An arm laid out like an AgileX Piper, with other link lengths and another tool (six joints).
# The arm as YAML. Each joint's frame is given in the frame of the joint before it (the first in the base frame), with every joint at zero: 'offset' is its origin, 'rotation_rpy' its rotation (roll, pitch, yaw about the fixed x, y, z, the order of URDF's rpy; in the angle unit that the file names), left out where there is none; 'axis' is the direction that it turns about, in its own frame. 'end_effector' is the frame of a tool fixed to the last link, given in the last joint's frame.
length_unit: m
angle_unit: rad
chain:
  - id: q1
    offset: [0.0, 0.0, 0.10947]
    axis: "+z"
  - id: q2
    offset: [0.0, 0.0, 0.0]
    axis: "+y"
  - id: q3
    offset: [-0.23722, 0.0, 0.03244]
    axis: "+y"
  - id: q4
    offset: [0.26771, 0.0, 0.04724]
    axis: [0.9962, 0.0, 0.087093]
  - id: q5
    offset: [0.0, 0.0, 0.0]
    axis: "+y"
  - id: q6
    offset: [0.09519, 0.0, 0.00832]
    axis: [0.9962, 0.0, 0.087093]
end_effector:
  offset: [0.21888, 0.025, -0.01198]
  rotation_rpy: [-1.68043, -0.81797, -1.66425]
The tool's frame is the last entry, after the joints.
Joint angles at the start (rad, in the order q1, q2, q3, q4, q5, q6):
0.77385 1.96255 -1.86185 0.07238 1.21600 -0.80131
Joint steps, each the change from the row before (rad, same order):
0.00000 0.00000 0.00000 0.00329 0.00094 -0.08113
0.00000 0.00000 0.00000 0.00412 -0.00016 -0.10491
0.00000 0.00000 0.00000 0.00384 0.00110 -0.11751
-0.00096 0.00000 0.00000 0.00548 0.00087 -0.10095
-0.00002 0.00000 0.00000 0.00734 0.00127 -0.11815
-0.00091 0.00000 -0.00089 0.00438 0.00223 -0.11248
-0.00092 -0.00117 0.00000 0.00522 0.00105 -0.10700
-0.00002 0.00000 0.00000 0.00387 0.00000 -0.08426
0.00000 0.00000 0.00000 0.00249 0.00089 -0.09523
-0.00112 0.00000 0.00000 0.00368 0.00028 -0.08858
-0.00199 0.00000 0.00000 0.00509 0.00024 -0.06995
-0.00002 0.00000 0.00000 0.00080 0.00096 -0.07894
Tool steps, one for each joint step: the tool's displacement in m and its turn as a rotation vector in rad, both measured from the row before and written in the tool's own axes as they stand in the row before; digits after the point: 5 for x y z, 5 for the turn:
0.00011 0.00213 0.00050 0.00316 0.01818 -0.07790
0.00071 0.00281 0.00073 0.00377 0.02518 -0.10038
0.00052 0.00331 0.00082 0.00377 0.02732 -0.11292
0.00064 0.00265 0.00068 0.00475 0.02423 -0.09512
0.00118 0.00237 0.00069 0.00662 0.02942 -0.11182
0.00076 0.00340 0.00062 0.00385 0.02714 -0.10682
0.00121 0.00324 0.00036 0.00329 0.02777 -0.10077
0.00117 0.00240 0.00070 0.00243 0.02212 -0.07996
0.00083 0.00295 0.00078 0.00212 0.02349 -0.09142
0.00081 0.00299 0.00079 0.00175 0.02277 -0.08326
0.00074 0.00232 0.00063 0.00189 0.01918 -0.06363
0.00042 0.00267 0.00066 0.00117 0.01880 -0.07637

